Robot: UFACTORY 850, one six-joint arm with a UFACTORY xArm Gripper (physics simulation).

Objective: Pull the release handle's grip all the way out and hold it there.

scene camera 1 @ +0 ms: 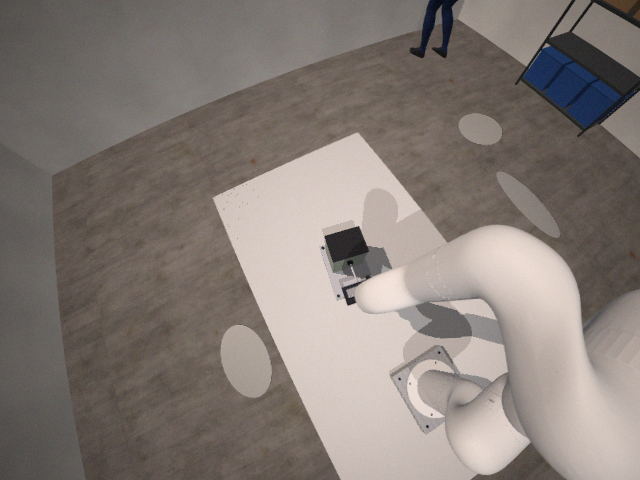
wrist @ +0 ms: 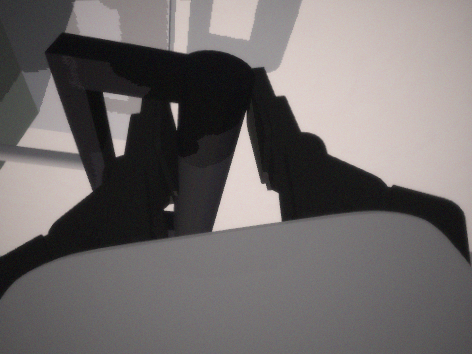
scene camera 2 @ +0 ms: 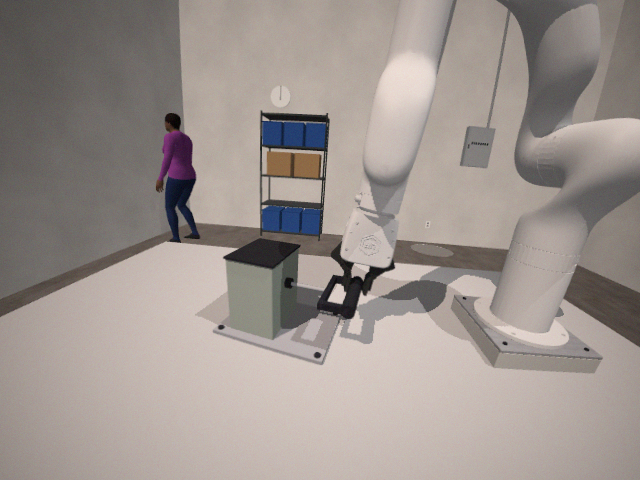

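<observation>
The release handle's black grip [scene camera 2: 353, 298] [wrist: 207, 150] is a frame with a round bar, standing well out from its housing. A thin light rod [scene camera 2: 307, 286] [wrist: 42, 156] [scene camera 1: 353, 272] runs from the frame to a black collar [scene camera 2: 288, 283] [scene camera 1: 349, 262] on the housing. The housing [scene camera 2: 253, 297] is a pale green box with a black top [scene camera 1: 346, 243] on a grey base plate [scene camera 2: 289, 347]. My gripper [scene camera 2: 356, 289] [wrist: 208, 102] is shut on the grip's round bar, one finger inside the frame and one outside. In scene camera 1 the arm hides the gripper.
The white table [scene camera 1: 279, 237] [scene camera 2: 258, 413] carries the housing and the arm's base plate [scene camera 1: 426, 427] [scene camera 2: 542, 356]. The arm [scene camera 1: 537, 289] [scene camera 2: 398, 113] reaches over the table. A person [scene camera 2: 178, 165] [scene camera 1: 438, 23] and a shelf rack [scene camera 2: 261, 170] stand beyond the table.
</observation>
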